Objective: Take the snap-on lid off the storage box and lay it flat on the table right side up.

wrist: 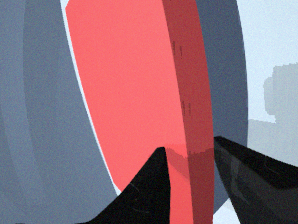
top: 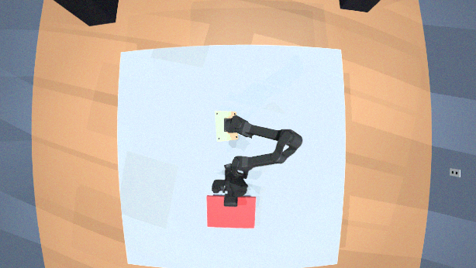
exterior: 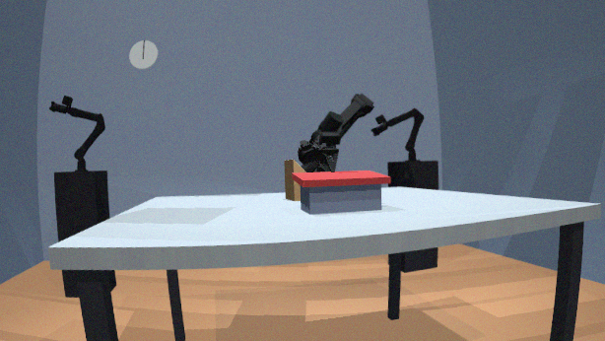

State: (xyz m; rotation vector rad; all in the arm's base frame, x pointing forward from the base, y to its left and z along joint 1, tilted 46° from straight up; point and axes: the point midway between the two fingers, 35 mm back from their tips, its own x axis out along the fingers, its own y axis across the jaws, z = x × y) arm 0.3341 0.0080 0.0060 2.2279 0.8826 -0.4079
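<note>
My gripper tip is now 8 cm short of the lid. Also, from my gripper tip: grey-blue storage box (8 cm ahead, 5 cm below).
</note>
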